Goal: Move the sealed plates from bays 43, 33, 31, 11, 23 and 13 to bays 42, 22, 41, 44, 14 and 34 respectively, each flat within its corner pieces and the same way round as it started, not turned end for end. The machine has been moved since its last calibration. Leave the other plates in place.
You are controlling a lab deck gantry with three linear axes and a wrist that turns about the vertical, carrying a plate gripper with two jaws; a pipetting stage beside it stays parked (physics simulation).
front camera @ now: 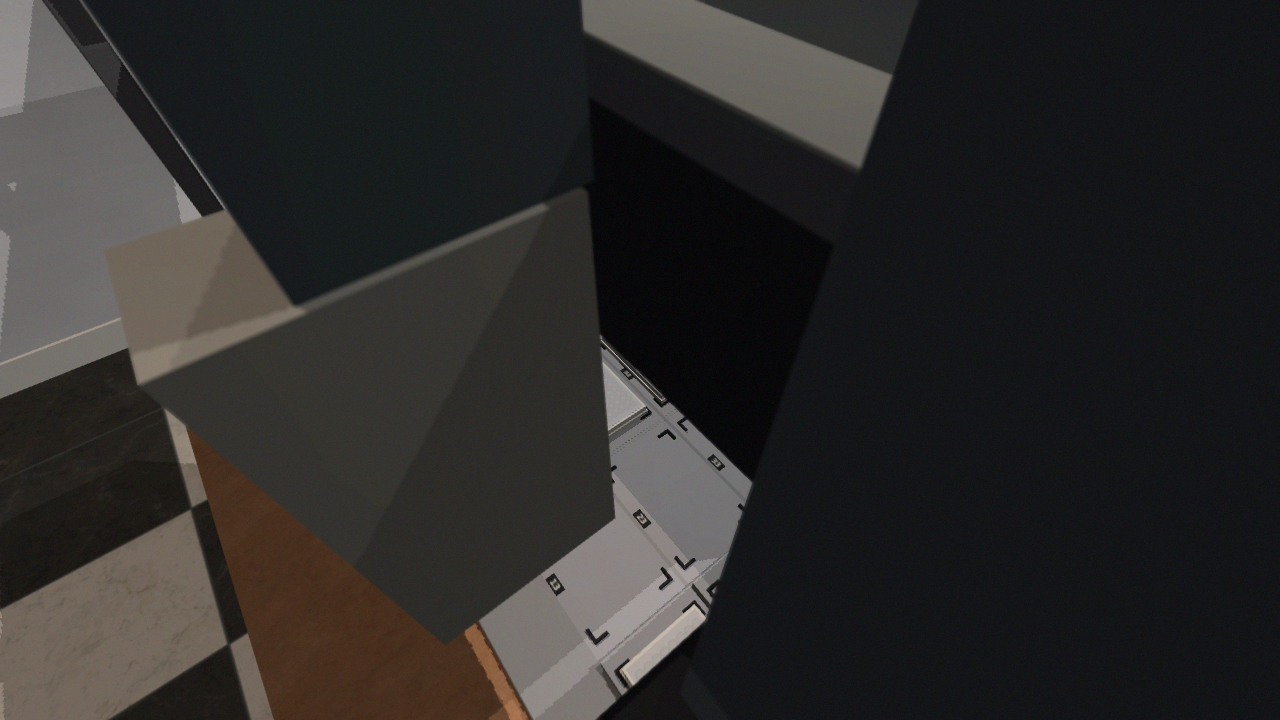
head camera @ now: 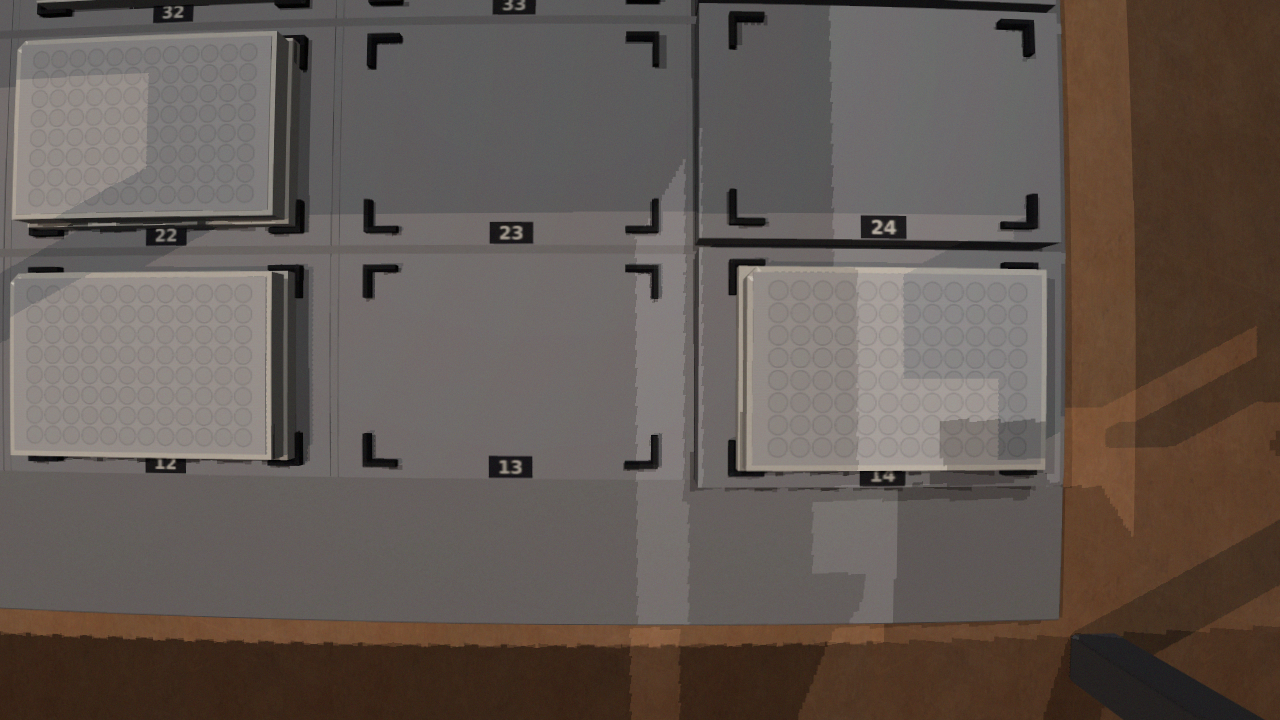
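Frame: origin at the robot's base, x ahead, y left, z up, level; centimetres.
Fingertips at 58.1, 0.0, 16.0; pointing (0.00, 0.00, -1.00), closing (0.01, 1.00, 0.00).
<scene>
Pixels of each thing's top centre, then the offset from my fingertips to it, as dx, dy, dz. "pt": a spot on its surface instead.
- bay 22, surface spot: (head camera: pixel 143 125) pt -35.0, +15.0, -14.6
- bay 12, surface spot: (head camera: pixel 138 362) pt -35.2, +4.4, -14.6
- bay 14, surface spot: (head camera: pixel 895 367) pt -2.6, +4.1, -13.1
- Bay 13, surface spot: (head camera: pixel 510 367) pt -18.9, +4.1, -16.0
- bay 23, surface spot: (head camera: pixel 510 134) pt -18.9, +14.8, -16.0
- bay 24, surface spot: (head camera: pixel 930 125) pt -0.2, +14.6, -14.6
- bay 22 plate, middle of its top: (head camera: pixel 140 125) (front camera: pixel 587 390) -35.2, +15.0, -14.6
- bay 14 plate, middle of its top: (head camera: pixel 899 369) (front camera: pixel 709 702) -2.5, +4.0, -13.1
In the head camera, sealed plates stand in bay 22 (head camera: pixel 143 125), bay 12 (head camera: pixel 138 362) and bay 14 (head camera: pixel 895 367). The bay 22 plate's far edge runs slightly aslant to the bay lines. Bay 13 (head camera: pixel 510 367), bay 23 (head camera: pixel 510 134) and bay 24 (head camera: pixel 930 125) hold no plate and show their corner pieces. In the front camera, part of the bay 22 plate (front camera: pixel 623 402) and part of the bay 14 plate (front camera: pixel 664 642) show past large dark bodies. The gripper's jaws show in neither view. Bays 41, 42, 43, 44, 31, 34 and 11 cannot be made out.
A large grey block (front camera: pixel 465 402) under a dark column (front camera: pixel 402 134) covers the left middle of the front camera. A dark body (front camera: pixel 1029 358) fills its right side. A dark bar (head camera: pixel 1154 676) crosses the head camera's lower right corner. The fourth column has raised step edges.
</scene>
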